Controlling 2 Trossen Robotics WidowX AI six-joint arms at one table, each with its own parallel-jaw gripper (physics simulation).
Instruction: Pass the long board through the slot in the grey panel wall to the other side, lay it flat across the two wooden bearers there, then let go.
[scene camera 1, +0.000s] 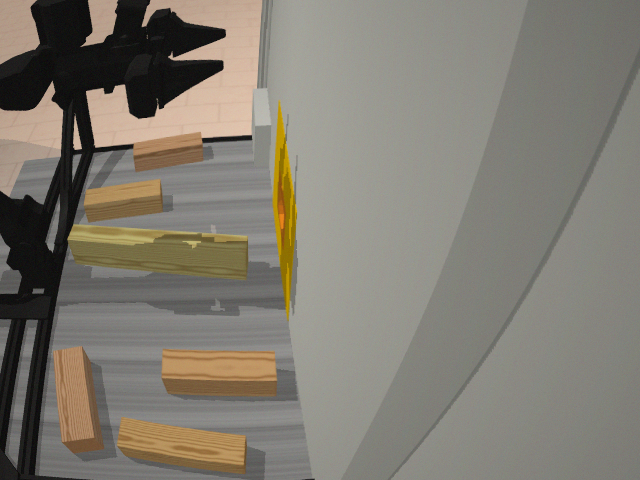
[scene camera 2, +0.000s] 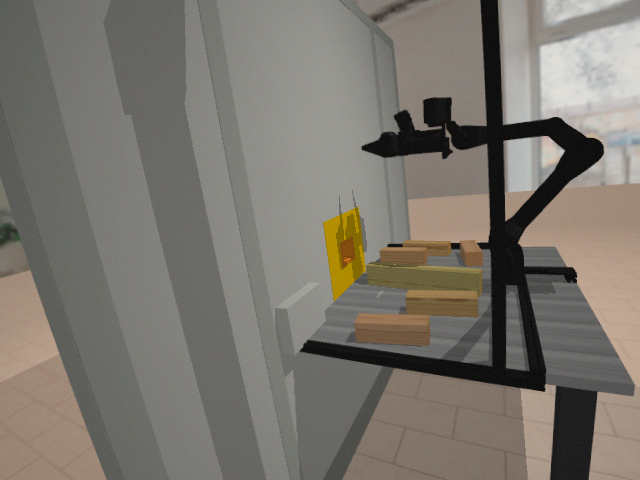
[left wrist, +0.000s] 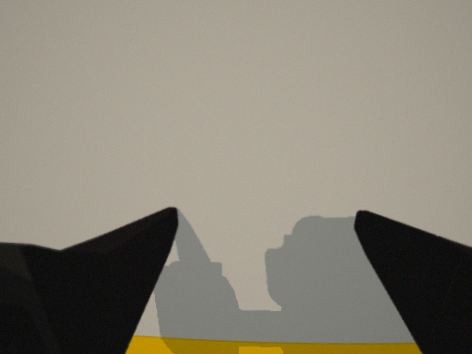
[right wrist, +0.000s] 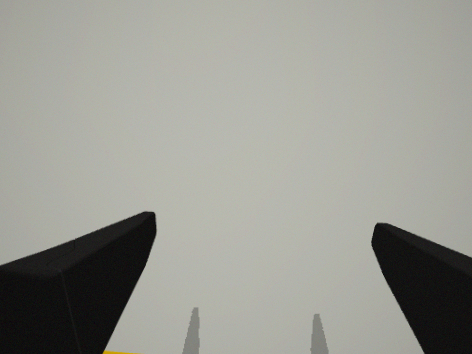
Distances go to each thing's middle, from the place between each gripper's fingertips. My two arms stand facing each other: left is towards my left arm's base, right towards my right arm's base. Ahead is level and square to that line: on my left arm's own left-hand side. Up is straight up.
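Scene:
With the grey block (scene camera 2: 302, 314) as my reference, my right hand is 12 cm to the right of it and 34 cm past it, and it is also 35 cm above it.
My left hand, measured from the grey block, is 10 mm to the left of it, 280 mm past it and 260 mm above it.

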